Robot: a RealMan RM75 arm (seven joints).
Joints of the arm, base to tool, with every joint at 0 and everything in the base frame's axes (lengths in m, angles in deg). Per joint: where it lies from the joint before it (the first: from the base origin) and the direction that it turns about. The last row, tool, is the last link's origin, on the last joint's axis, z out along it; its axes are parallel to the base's.
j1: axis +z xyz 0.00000 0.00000 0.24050
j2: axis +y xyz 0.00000 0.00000 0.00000
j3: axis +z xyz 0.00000 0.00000 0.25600
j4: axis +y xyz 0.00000 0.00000 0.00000
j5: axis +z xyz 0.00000 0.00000 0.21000
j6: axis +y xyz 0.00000 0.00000 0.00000
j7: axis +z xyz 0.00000 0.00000 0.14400
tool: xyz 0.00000 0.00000 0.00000
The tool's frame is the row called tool.
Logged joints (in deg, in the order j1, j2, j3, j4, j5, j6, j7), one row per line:
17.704, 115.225, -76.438, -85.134, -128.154, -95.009, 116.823
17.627, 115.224, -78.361, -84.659, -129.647, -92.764, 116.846
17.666, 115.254, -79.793, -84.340, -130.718, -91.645, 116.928
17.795, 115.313, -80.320, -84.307, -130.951, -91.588, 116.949
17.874, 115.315, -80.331, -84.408, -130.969, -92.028, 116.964
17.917, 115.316, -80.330, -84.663, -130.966, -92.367, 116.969
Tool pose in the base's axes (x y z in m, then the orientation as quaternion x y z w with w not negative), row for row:
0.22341, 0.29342, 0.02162, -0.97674, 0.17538, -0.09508, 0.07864
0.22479, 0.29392, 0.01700, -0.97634, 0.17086, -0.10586, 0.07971
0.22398, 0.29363, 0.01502, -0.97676, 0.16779, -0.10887, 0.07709
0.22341, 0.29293, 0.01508, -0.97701, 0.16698, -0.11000, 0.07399
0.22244, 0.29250, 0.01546, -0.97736, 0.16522, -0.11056, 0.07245
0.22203, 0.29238, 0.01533, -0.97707, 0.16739, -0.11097, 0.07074
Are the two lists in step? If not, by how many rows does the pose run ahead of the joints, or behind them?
The pose runs 1 row ahead of the joints: the pose in row i belongs to the joints in row i + 1.
